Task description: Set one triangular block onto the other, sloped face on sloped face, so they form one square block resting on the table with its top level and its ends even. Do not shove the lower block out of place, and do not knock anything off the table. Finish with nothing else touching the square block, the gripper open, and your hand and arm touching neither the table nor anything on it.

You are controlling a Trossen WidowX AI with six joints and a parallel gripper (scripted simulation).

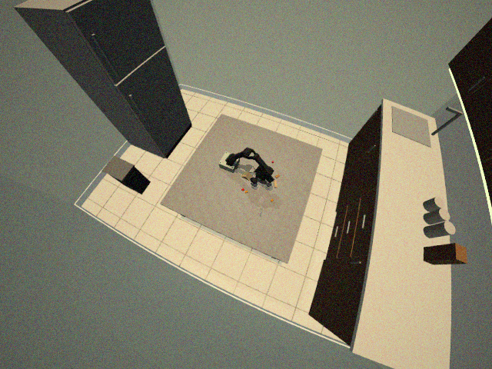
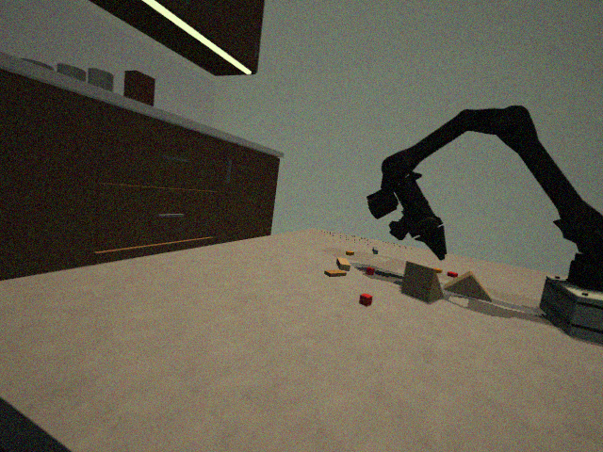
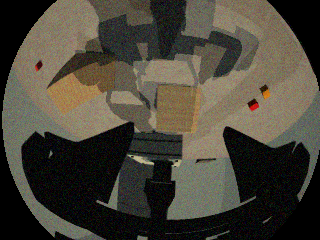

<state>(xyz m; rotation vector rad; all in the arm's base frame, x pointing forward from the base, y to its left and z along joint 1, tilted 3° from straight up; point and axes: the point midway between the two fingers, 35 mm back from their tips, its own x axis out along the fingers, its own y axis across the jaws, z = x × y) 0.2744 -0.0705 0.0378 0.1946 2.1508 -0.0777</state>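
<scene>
Right now my gripper tip is 13 cm to the right of the tan triangular block, 5 cm short of it and 5 cm above it.
</scene>
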